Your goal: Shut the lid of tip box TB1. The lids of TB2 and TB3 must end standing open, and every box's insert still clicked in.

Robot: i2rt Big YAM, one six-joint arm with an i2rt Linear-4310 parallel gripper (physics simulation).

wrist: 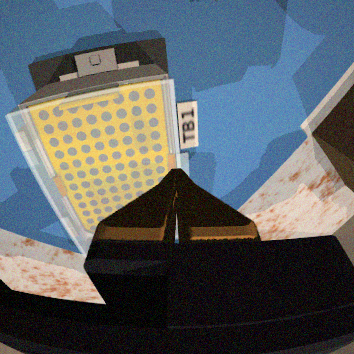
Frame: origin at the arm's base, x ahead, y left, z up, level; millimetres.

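Seen in the pictures: gripper, between the fingertips: (176,176).
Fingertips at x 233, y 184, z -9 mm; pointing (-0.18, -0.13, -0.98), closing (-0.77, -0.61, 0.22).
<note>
Pixels of each thing's top centre, then the offset from my fingertips to it. "*": a spot on its surface instead. Level surfaces: height alone.
- Tip box TB1, centre of its top: (133,187) 19 mm ahead, 20 mm left, 0 mm up
- dark grey part, a spot on its surface: (50,75) * 99 mm ahead, 5 mm left, 69 mm down
- lighter grey tab, a spot on its surface: (95,61) * 74 mm ahead, 23 mm right, 59 mm down
- label TB1, a spot on its surface: (188,124) * 22 mm back, 19 mm right, 75 mm down
- blue patterned surface, height of its surface: 77 mm down
- pale rim, a spot on its surface: (327,97) * 142 mm back, 146 mm right, 80 mm down
Tip box TB1 (107,145) is left of centre in the wrist view, its yellow insert full of round grey holes and ringed by clear walls. The insert looks level within them. A dark grey part (50,75) with a lighter grey tab (95,61) runs along the box's far end; I cannot tell for certain how the lid stands. The label TB1 (188,124) lies right of the box. My gripper (176,176) is shut and empty, its tips by the box's right wall, hiding its near right corner. Contact cannot be told. TB2 and TB3 do not show.
A blue patterned surface (240,120) lies under and around the box. A white, rust-speckled surface (305,210) borders it at the lower right and lower left. A dark brown object (340,120) with a pale rim (327,97) stands at the right edge.
</note>
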